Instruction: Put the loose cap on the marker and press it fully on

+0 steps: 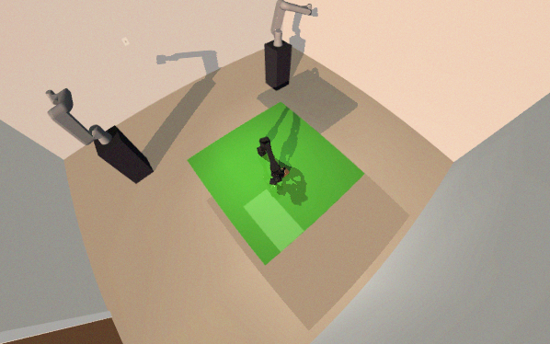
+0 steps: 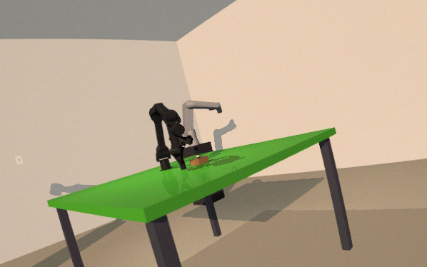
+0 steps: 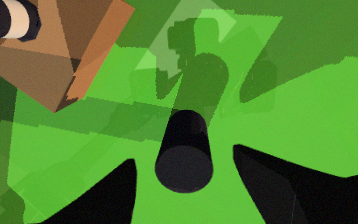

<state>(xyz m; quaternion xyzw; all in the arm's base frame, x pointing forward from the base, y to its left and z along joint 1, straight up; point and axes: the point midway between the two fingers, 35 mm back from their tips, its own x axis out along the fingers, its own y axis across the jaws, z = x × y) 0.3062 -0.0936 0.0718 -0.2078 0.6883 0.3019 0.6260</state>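
My gripper tip is now 1 cm above the black cap. Also, from my gripper tip: brown holder block 1 cm ahead, 11 cm to the left, 2 cm below.
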